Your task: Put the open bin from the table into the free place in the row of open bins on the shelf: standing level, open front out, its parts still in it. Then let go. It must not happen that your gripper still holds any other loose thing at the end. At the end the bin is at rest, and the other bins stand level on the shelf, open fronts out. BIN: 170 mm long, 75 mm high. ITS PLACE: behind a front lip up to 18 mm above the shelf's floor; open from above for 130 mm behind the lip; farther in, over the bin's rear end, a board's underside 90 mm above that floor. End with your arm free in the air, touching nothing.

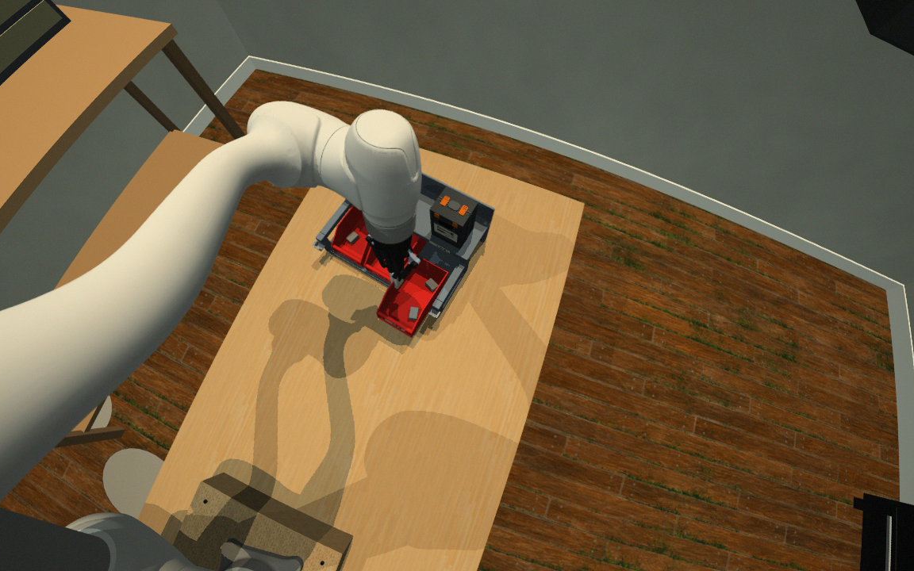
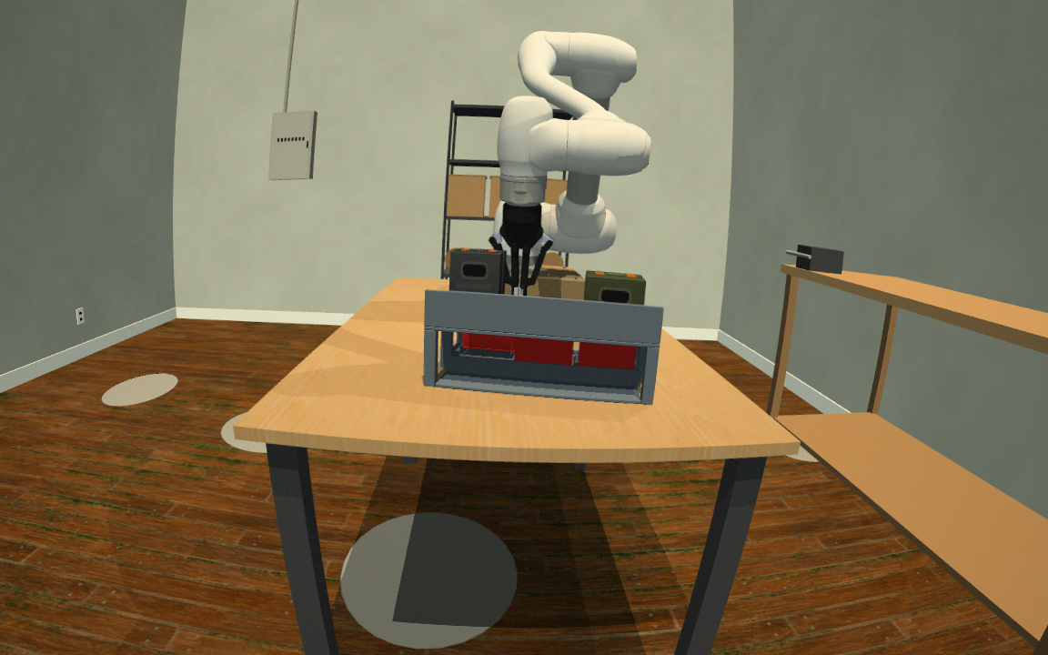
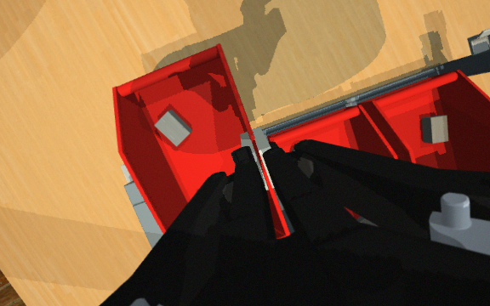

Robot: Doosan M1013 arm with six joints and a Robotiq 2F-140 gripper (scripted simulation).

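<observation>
Now: the front lip 1 cm ahead of my hand, 6 cm to the left of it and 10 cm below it.
</observation>
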